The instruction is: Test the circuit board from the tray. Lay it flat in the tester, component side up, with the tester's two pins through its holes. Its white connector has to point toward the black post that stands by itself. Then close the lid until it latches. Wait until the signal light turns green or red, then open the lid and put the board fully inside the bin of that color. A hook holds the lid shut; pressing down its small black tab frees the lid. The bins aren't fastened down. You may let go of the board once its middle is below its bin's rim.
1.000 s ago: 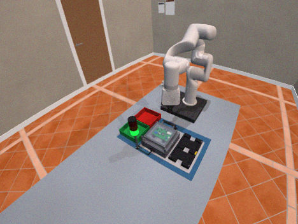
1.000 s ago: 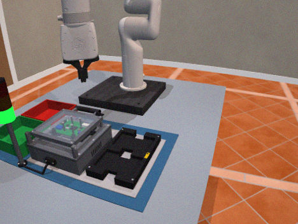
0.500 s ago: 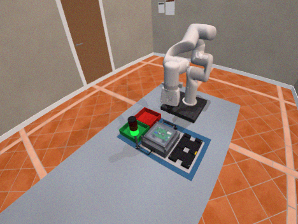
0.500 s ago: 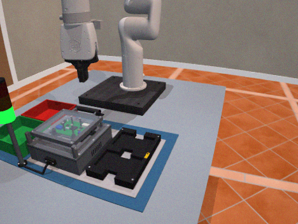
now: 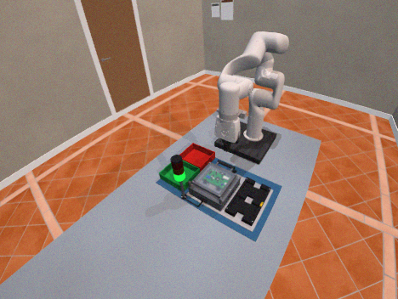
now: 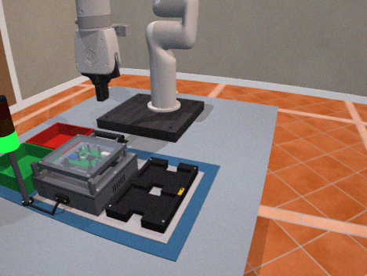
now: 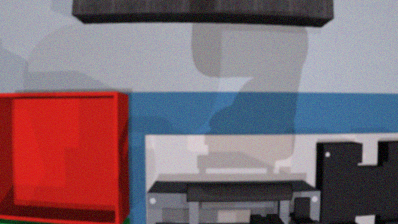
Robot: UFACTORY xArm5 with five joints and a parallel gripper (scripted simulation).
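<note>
The black catch lies 12 cm below my hand, 6 cm to the left of it and 2 cm ahead of it. From my hand the other things lie so: red bin (20 cm to the right, 19 cm below, 2 cm behind); then green circuit board (14 cm below, 8 cm ahead); then clear lid (12 cm below, 9 cm ahead).
</note>
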